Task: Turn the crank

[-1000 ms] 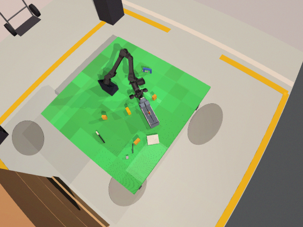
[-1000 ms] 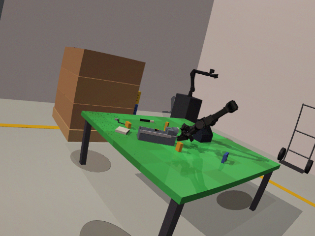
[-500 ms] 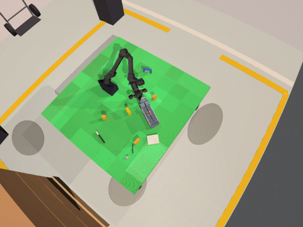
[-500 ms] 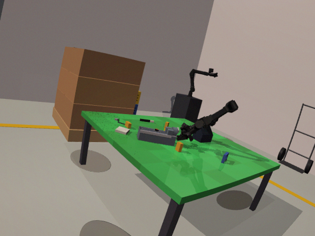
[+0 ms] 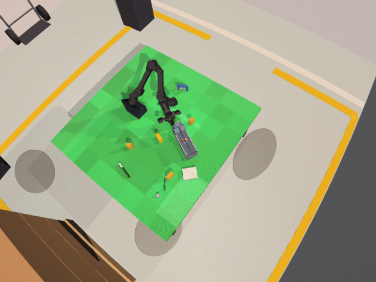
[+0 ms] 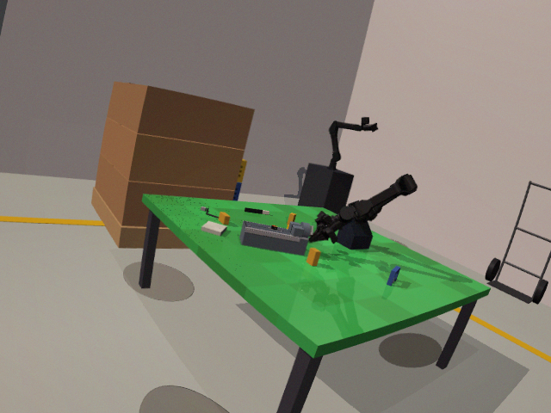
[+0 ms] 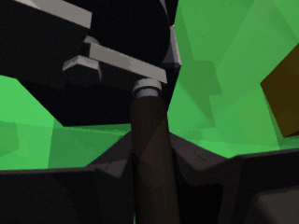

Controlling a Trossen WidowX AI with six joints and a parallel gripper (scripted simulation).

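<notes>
The red pointer is 16 cm ahead of my gripper tip, 6 cm to the right of it and 4 cm above it. Also, from my gripper tip: dark handle: 2 cm behind, 1 cm to the left, 3 cm above; blue bracket: 16 cm behind, 36 cm to the left, 1 cm below; white pad: 32 cm ahead, 24 cm to the right, 3 cm below.
</notes>
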